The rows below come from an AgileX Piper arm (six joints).
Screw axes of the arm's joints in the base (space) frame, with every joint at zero. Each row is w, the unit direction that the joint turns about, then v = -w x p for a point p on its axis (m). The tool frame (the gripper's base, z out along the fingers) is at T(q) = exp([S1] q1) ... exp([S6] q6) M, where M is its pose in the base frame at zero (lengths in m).
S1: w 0 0 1 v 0 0 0
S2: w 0 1 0 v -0.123 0 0
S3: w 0 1 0 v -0.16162 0 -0.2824
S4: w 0.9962 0 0.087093 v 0 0.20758 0
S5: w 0 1 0 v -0.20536 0 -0.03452
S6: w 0.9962 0 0.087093 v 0 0.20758 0
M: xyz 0.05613 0 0.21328 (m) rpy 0 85 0 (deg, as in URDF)
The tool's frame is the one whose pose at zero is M.
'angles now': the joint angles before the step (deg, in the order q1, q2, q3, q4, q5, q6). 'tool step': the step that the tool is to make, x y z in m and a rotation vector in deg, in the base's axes. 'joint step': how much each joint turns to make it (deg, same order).
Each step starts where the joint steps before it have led.
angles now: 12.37 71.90 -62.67 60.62 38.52 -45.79
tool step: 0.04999 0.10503 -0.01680 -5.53 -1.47 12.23
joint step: 16.11 19.10 -16.17 -5.75 -5.00 0.59
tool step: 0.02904 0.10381 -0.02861 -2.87 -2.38 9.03
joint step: 10.39 18.67 -19.17 -5.35 -1.35 2.19
